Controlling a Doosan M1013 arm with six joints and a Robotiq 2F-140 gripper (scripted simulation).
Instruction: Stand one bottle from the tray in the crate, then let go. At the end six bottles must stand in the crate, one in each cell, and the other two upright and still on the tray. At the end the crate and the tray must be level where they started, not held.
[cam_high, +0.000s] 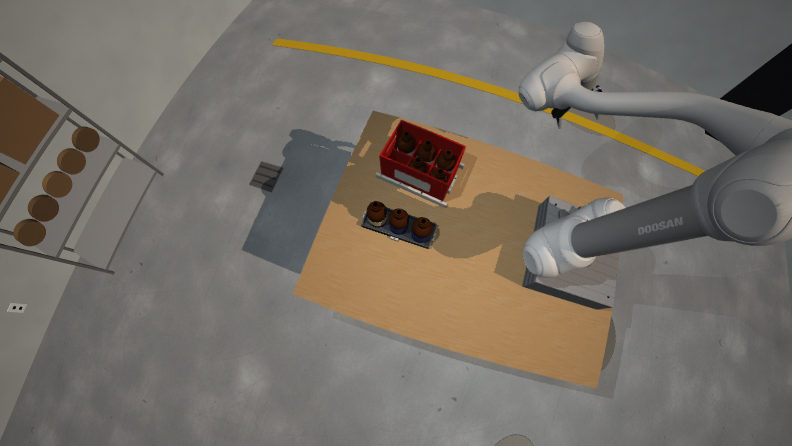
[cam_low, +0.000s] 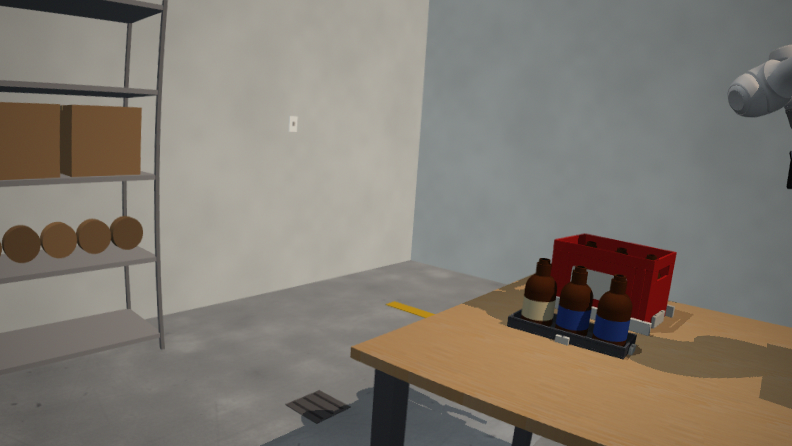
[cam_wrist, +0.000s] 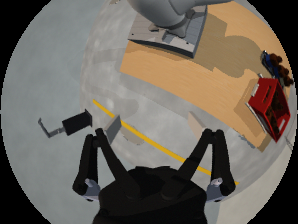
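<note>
The glass bottle is 510 mm to the left of my hand, 490 mm ahead of it and 270 mm below it. Round my hand: dark tray: 510 mm to the left, 490 mm ahead, 340 mm below; then red crate: 500 mm ahead, 270 mm below, 260 mm to the left.
</note>
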